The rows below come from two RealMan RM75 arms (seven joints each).
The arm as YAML. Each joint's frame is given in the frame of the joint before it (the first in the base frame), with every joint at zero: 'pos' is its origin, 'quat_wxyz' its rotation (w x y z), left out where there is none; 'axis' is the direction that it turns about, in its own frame. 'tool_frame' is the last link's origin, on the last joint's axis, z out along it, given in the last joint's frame.
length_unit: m
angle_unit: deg
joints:
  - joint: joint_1
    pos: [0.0, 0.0, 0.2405]
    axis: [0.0, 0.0, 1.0]
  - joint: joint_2
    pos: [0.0, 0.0, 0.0]
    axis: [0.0, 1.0, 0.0]
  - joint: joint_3
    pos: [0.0, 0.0, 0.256]
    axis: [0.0, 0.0, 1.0]
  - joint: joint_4
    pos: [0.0, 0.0, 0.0]
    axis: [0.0, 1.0, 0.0]
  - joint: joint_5
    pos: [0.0, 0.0, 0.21]
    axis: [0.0, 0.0, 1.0]
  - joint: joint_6
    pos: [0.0, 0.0, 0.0]
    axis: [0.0, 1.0, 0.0]
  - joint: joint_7
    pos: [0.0, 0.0, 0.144]
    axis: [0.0, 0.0, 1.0]
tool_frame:
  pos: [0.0, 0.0, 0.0]
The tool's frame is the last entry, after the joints.
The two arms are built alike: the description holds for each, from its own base.
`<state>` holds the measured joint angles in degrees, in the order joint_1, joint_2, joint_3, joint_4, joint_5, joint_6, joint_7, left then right.
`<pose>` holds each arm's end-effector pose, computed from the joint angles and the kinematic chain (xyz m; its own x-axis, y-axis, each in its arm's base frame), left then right.
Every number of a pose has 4 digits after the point.
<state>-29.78 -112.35 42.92 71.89 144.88 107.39 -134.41 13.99 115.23 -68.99 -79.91 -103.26 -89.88 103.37</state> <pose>-0.2745 0.3208 0.1168 0.4995 0.8652 0.0444 0.8298 -0.4631 -0.3113 0.2038 0.2962 0.0487 0.9186 -0.2321 -0.3198 -0.2986 -0.9377 -0.1774</pose>
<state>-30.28 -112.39 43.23 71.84 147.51 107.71 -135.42 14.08 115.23 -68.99 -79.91 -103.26 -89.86 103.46</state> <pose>-0.2770 0.3206 0.1168 0.4730 0.8809 0.0162 0.8328 -0.4409 -0.3347 0.2033 0.2965 0.0487 0.9185 -0.2321 -0.3201 -0.2987 -0.9377 -0.1773</pose>
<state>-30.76 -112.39 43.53 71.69 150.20 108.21 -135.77 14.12 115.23 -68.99 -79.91 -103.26 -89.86 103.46</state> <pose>-0.2799 0.3196 0.1170 0.4520 0.8918 -0.0174 0.8302 -0.4278 -0.3574 0.2031 0.2967 0.0487 0.9187 -0.2314 -0.3201 -0.2981 -0.9379 -0.1773</pose>
